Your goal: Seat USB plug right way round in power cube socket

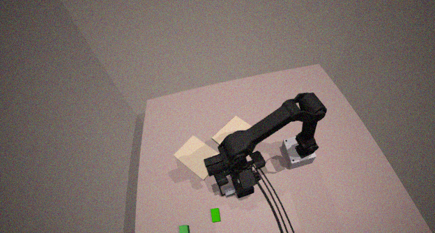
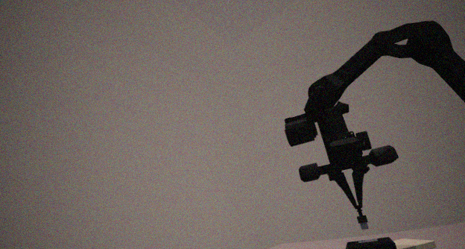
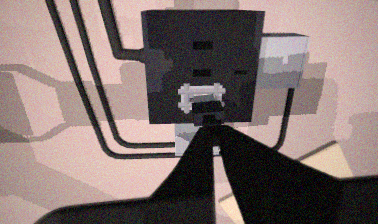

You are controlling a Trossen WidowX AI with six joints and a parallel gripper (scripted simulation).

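My gripper tip is 20 mm above the USB plug.
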